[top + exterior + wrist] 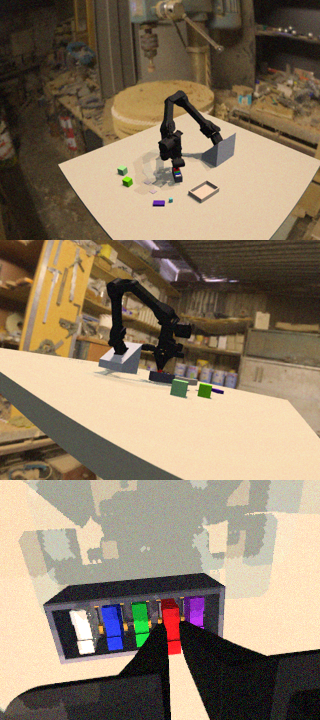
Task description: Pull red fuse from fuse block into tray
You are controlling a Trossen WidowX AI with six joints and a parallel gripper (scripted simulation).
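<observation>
The tan tray lies 23 cm to the left of my gripper tip, 5 cm below it and 2 cm ahead of it. Also, from my gripper tip: red fuse: 1 cm below.
</observation>
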